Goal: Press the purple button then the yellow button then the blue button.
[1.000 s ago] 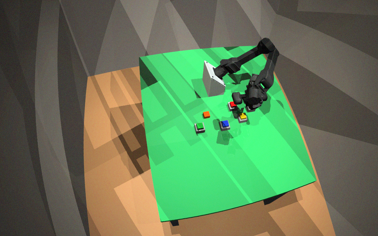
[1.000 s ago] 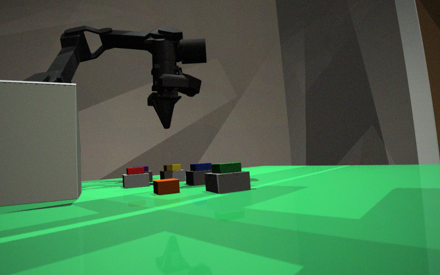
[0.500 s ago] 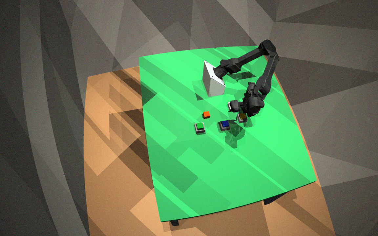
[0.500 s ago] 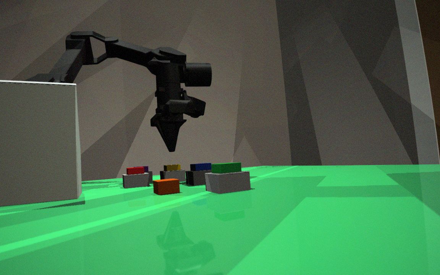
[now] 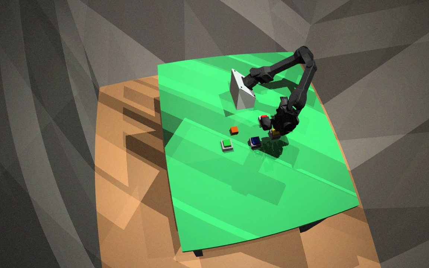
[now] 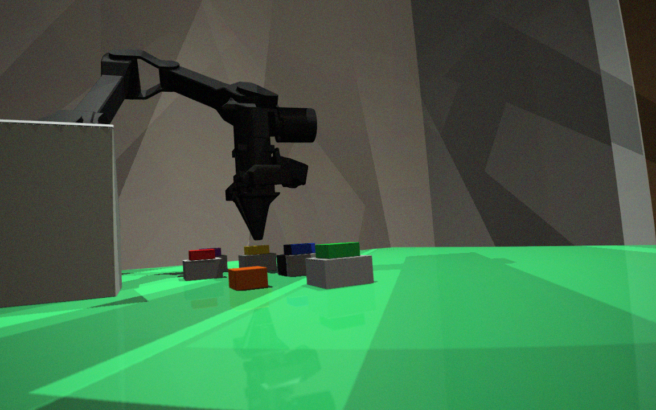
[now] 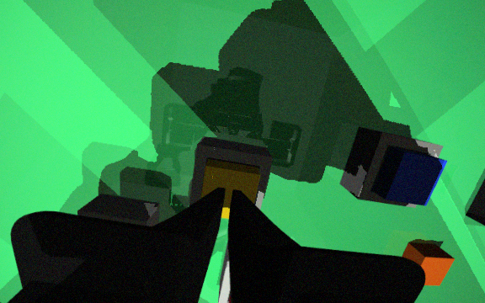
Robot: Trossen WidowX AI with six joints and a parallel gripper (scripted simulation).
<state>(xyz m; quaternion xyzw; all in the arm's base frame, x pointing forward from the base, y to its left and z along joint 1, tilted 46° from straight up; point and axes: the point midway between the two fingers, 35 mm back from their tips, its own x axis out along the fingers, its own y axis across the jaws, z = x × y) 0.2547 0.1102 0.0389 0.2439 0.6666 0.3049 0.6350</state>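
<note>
Now: gripper tip 20 mm above the yellow button. Round my gripper tip: blue button (110 mm to the right, 30 mm ahead, 10 mm below); orange block (200 mm to the right, 50 mm behind, 40 mm below); red button (90 mm behind, 40 mm to the right, 10 mm below).
</note>
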